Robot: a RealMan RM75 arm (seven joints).
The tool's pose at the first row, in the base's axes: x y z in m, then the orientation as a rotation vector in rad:
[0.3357 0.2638 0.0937 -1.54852 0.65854 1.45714]
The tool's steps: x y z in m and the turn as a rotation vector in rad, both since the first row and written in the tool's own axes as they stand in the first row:
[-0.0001 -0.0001 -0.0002 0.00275 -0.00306 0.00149]
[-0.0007 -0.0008 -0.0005 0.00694 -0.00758 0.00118]
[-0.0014 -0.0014 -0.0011 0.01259 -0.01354 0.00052]
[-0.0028 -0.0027 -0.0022 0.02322 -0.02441 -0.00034]
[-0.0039 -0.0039 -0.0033 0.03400 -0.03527 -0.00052]
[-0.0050 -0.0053 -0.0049 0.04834 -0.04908 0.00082]
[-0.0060 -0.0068 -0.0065 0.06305 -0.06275 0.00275]
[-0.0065 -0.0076 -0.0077 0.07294 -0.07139 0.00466]
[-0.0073 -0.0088 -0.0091 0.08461 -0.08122 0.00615]
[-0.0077 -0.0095 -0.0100 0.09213 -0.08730 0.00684]
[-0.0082 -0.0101 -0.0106 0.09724 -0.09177 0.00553]
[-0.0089 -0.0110 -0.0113 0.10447 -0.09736 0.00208]
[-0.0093 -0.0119 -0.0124 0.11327 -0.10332 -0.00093]
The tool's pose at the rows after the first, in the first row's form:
[0.3359 0.2637 0.0938 -1.54371 0.65977 1.45887]
[0.3365 0.2636 0.0945 -1.53682 0.65950 1.45949]
[0.3372 0.2632 0.0953 -1.52768 0.65901 1.46004]
[0.3386 0.2626 0.0969 -1.51071 0.65858 1.46105]
[0.3400 0.2620 0.0981 -1.49356 0.65881 1.46242]
[0.3418 0.2611 0.0994 -1.47107 0.66080 1.46486]
[0.3437 0.2602 0.1006 -1.44834 0.66353 1.46732]
[0.3449 0.2595 0.1012 -1.43342 0.66618 1.46898]
[0.3465 0.2587 0.1021 -1.41623 0.66883 1.47008]
[0.3475 0.2582 0.1026 -1.40540 0.67044 1.47039]
[0.3482 0.2578 0.1032 -1.39802 0.66981 1.46951]
[0.3492 0.2575 0.1040 -1.38842 0.66801 1.46662]
[0.3504 0.2569 0.1046 -1.37727 0.66731 1.46340]

